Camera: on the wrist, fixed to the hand. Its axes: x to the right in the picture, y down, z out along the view.
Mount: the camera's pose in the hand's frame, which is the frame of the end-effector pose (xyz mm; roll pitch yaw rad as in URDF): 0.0 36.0 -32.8 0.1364 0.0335 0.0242
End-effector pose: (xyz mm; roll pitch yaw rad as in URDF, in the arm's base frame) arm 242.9 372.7 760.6 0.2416 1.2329 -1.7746
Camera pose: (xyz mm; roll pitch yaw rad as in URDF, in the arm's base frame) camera 289.3 385.5 752.9 0.4748 1.2581 -1.6720
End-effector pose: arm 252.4 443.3 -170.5 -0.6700 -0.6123 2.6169
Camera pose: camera 224.6 450.3 -209.8 -0.5328 -0.5710 2.6147
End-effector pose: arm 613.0 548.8 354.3 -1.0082 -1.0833 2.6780
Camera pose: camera 578.9 575.4 331.8 -0.8453 -1.0448 2.6473
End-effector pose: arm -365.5 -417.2 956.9 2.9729 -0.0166 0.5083
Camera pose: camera -351.5 -443.7 995.3 3.1095 -0.0537 0.4901
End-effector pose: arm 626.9 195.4 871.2 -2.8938 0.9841 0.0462
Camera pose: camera 648.0 153.4 883.9 -2.8032 0.9568 -0.0088
